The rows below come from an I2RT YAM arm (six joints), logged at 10 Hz.
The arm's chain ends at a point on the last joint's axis. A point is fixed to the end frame.
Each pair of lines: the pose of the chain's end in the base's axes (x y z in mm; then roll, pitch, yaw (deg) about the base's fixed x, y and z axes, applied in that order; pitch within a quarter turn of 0, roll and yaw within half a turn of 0), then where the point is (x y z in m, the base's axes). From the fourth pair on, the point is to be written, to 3 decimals.
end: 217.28 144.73 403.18 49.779 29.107 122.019
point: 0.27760 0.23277 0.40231
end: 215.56 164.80 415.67 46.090 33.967 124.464
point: 0.26899 0.25718 0.41637
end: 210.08 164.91 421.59 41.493 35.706 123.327
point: 0.26087 0.25861 0.42710
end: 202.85 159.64 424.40 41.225 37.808 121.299
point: 0.257 0.252 0.428
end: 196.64 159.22 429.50 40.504 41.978 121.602
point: 0.249 0.252 0.431
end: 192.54 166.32 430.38 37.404 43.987 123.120
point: 0.239 0.262 0.433
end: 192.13 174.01 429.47 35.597 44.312 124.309
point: 0.234 0.272 0.434
